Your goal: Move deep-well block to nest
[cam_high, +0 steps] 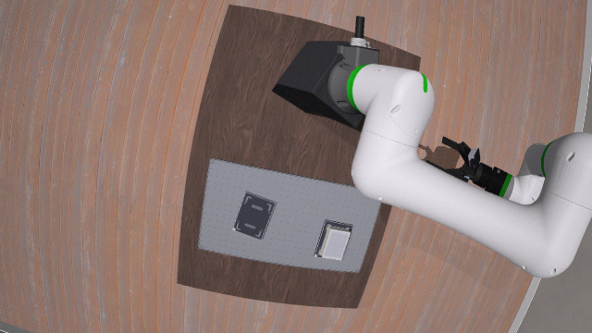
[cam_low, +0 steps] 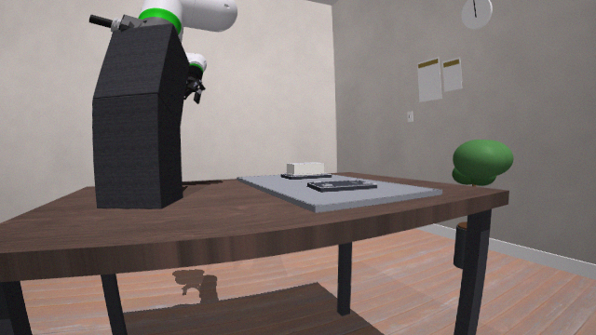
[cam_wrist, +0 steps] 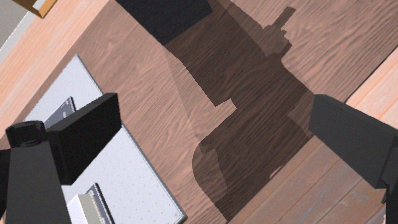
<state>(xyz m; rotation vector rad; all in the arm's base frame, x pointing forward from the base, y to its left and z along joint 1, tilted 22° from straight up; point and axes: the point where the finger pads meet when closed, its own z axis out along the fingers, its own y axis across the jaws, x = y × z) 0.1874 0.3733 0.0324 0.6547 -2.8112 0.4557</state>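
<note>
My hand is 40 cm short of the white 96-well deep-well block, 27 cm to the left of it and 25 cm above it. The rest, counted from my hand: dark nest frame 59 cm to the right, 30 cm ahead, 28 cm below.
</note>
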